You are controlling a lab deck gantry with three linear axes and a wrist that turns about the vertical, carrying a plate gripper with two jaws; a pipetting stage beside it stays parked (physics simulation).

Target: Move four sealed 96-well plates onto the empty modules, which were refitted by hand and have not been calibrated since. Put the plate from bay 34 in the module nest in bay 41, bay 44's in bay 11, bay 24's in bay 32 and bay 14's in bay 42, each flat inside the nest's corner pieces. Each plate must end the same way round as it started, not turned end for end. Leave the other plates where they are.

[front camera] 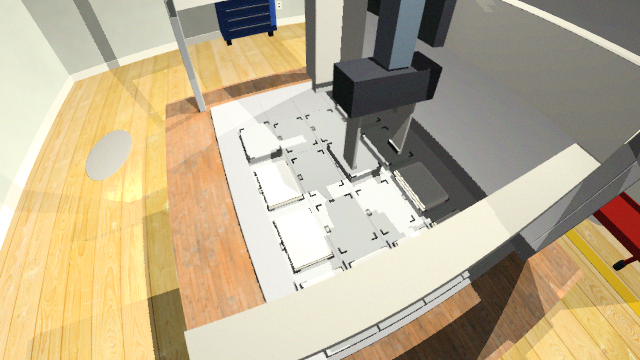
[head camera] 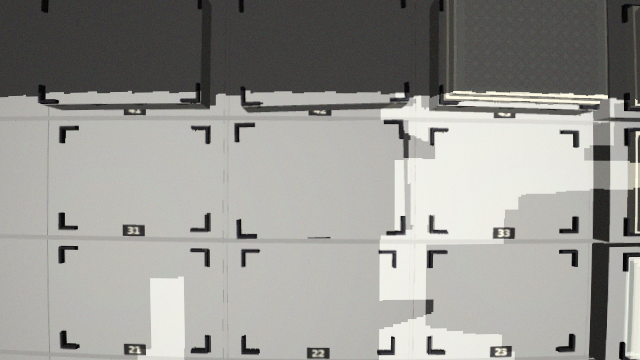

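Seen in the pictures: gripper, fingertip midpoint: [front camera: 372, 155]; robot's base, origin of the base link: [front camera: 241, 135].
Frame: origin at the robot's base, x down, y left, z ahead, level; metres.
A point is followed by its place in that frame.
My gripper [front camera: 375, 157] @[x -0.160, y 0.212, z 0.358 m] is open, with nothing between its jaws, above the area of bays 32 and 42 in the front view; its jaws do not show in the head view. The raised modules in bay 41 [head camera: 120, 50] @[x -0.019, y 0.362, z 0.064 m], bay 42 [head camera: 320, 50] @[x -0.019, y 0.362, z 0.228 m] and bay 32 [head camera: 315, 180] @[x -0.019, y 0.256, z 0.225 m] hold no plate. The module in bay 11 [front camera: 260, 143] @[x -0.019, y 0.041, z 0.082 m] shows no plate. The plates in bay 44 [head camera: 636, 55] @[x -0.021, y 0.364, z 0.494 m], bay 34 [head camera: 637, 150] @[x -0.021, y 0.284, z 0.493 m] and bay 24 [head camera: 634, 300] @[x -0.021, y 0.158, z 0.493 m] show as slivers at the head view's right edge. Bay 14's plate [front camera: 322, 279] @[x -0.029, y 0.041, z 0.502 m] is mostly hidden behind the front beam.
Another plate [front camera: 424, 184] @[x -0.033, y 0.366, z 0.398 m] [head camera: 525, 50] @[x -0.033, y 0.358, z 0.386 m] stands in bay 43, in shadow. Two more plates [front camera: 281, 184] @[x -0.014, y 0.049, z 0.242 m] [front camera: 303, 239] @[x -0.014, y 0.043, z 0.400 m] stand in the left row of the front view. A pale beam [front camera: 350, 295] @[x -0.400, y -0.005, z 0.619 m] crosses the front and hides part of the deck. A grey column [front camera: 322, 45] @[x -0.352, y 0.147, z 0.256 m] stands behind.
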